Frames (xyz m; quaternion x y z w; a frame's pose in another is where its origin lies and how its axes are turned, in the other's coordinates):
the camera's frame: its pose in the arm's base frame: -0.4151 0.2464 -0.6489 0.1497 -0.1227 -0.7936 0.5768
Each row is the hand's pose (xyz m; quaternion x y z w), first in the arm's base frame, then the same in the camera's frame.
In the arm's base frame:
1: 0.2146 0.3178 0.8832 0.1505 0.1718 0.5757 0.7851
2: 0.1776 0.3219 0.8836 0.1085 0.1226 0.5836 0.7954
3: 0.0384 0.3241 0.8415 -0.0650 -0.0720 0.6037 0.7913
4: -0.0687 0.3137 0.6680 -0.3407 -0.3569 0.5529 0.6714
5: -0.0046 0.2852 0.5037 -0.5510 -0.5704 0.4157 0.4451
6: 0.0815 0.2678 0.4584 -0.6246 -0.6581 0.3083 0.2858
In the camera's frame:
1: -0.3976 1.0946 1.1801 0.0964 -0.4011 -0.9110 0.0026
2: -0.3908 1.0610 1.1946 0.0822 -0.3418 -0.9362 0.0032
3: -0.3486 0.9225 1.2085 0.0247 -0.0944 -0.9950 0.0236
4: -0.2910 0.7678 1.0884 -0.0541 0.3111 -0.9470 0.0587
5: -0.2666 0.7725 0.9114 -0.1192 0.6495 -0.7461 0.0857
6: -0.2706 0.8368 0.8365 -0.1570 0.7941 -0.5798 0.0926

